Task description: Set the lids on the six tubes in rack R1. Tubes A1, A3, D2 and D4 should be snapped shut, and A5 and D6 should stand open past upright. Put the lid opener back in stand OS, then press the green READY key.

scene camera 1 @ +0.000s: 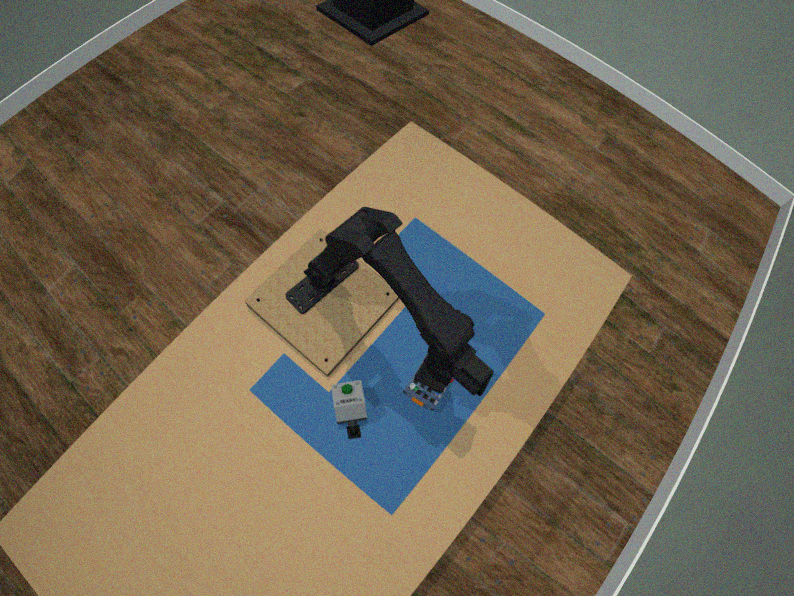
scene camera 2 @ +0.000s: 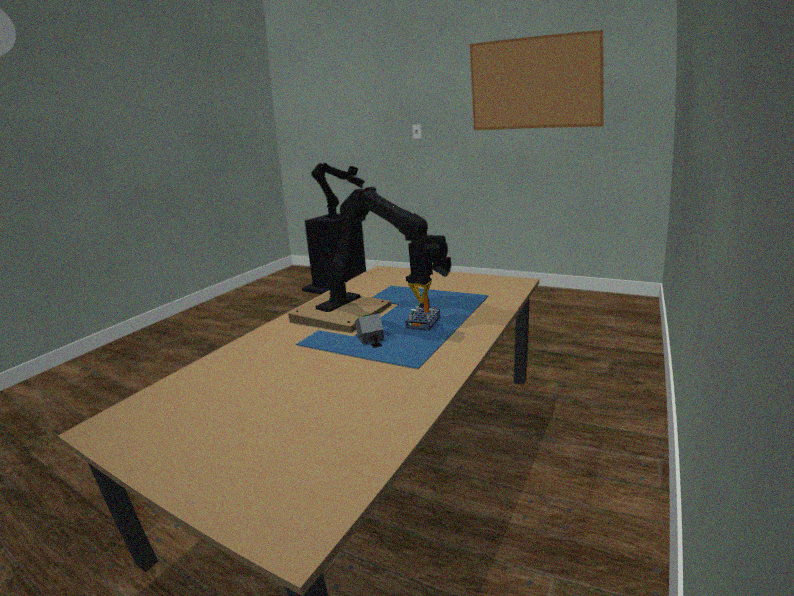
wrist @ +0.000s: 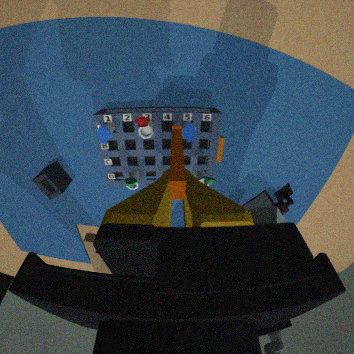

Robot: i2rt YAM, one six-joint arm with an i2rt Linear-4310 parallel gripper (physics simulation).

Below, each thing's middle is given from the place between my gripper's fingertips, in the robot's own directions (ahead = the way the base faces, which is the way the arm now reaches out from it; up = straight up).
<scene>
I see the orange and black tool [wrist: 176, 168] 2 cm ahead of my hand. Round my hand: dark stand [wrist: 52, 180]: 8 cm behind, 15 cm to the left, 6 cm below; grey box with green button [scene camera 1: 349, 404]: 10 cm behind, 17 cm to the right, 4 cm below.
</scene>
